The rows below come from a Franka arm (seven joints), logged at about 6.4 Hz.
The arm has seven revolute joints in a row. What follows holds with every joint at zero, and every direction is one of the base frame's. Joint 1 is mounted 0.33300 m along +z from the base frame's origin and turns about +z. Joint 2 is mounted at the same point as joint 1 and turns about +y. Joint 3 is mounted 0.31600 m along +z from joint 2 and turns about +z. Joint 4 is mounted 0.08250 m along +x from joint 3 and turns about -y. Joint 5 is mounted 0.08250 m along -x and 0.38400 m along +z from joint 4 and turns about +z. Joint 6 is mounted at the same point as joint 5 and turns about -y. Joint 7 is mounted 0.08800 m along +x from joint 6 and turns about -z. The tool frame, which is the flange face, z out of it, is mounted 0.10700 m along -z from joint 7; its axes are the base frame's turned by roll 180.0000, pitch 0.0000 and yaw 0.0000 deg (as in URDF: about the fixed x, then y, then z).
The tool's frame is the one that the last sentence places.
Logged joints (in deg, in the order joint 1, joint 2, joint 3, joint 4, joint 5, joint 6, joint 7), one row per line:
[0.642 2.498 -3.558 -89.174 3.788 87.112 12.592]
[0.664 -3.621 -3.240 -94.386 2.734 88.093 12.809]
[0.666 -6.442 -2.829 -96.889 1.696 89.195 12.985]
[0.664 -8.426 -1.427 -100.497 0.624 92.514 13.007]
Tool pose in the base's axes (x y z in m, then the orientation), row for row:
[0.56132 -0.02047 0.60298 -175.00 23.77 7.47]
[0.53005 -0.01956 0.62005 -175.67 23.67 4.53]
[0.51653 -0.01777 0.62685 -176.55 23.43 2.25]
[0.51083 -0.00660 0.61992 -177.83 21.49 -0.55]
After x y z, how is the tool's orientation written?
As a rotation vector, in degrees.
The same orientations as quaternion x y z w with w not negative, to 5 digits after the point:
[-0.98962 0.13442 0.04224 0.02823]
[-0.99045 0.13345 0.02554 0.02343]
[-0.99110 0.13153 0.01263 0.01647]
[-0.99274 0.11997 -0.00307 0.00764]

